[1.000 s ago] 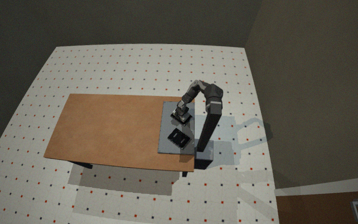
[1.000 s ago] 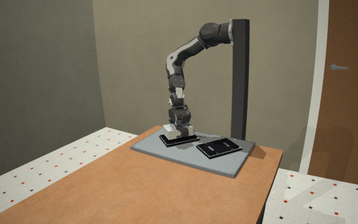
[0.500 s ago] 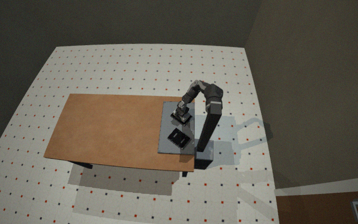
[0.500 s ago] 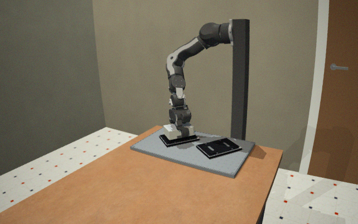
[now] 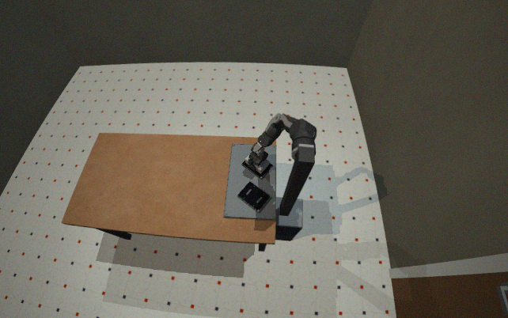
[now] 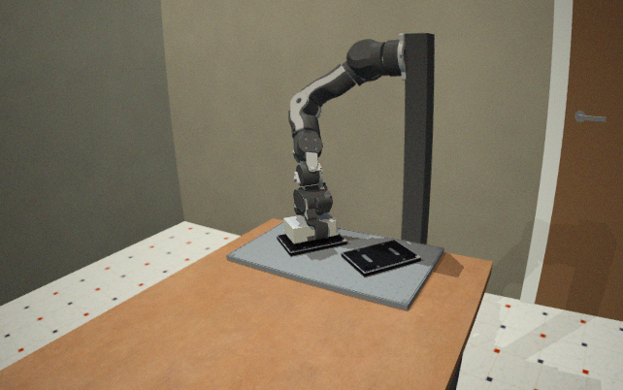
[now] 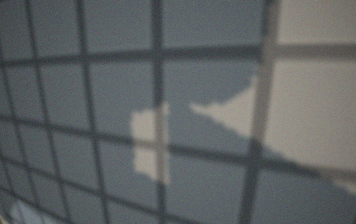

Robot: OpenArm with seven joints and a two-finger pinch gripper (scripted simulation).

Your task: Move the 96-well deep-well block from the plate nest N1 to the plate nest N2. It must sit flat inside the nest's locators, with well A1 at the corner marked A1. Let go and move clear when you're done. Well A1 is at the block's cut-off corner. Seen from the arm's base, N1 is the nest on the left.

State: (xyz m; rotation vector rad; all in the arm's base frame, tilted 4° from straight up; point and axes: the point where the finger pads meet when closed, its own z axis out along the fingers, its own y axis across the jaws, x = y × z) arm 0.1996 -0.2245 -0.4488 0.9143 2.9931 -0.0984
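Right now my hand is 20 mm below the deep-well block. The rest, counted from my hand: plate nest N1: 210 mm to the left, 30 mm below; then A1 label: 40 mm behind, 300 mm to the left, 20 mm below; then plate nest N2: 30 mm below.
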